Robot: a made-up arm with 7 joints. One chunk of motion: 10 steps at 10 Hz.
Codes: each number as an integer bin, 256 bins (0 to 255) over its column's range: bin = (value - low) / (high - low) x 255, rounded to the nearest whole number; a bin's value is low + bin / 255 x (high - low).
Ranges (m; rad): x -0.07..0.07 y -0.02..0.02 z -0.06..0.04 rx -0.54..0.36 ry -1..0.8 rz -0.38..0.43
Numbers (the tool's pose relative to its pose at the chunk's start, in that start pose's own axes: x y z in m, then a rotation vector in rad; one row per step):
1: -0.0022 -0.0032 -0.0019 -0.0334 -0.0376 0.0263
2: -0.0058 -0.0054 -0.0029 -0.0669 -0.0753 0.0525
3: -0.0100 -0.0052 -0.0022 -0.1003 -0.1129 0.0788
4: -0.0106 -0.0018 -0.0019 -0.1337 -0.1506 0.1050
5: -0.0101 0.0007 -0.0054 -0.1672 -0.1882 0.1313
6: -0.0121 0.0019 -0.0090 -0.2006 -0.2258 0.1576
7: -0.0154 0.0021 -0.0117 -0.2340 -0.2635 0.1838
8: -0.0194 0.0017 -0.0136 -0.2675 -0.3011 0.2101
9: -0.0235 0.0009 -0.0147 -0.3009 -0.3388 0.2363
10: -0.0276 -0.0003 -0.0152 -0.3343 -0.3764 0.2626
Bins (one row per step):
1: 123 107 148 144 136 128
2: 117 93 146 134 131 136
3: 109 94 147 125 126 144
4: 108 116 148 115 120 153
5: 109 132 139 106 115 161
6: 105 140 130 96 110 169
7: 99 141 123 87 104 177
8: 92 138 118 77 99 186
9: 85 133 116 68 94 194
10: 77 126 114 58 88 202

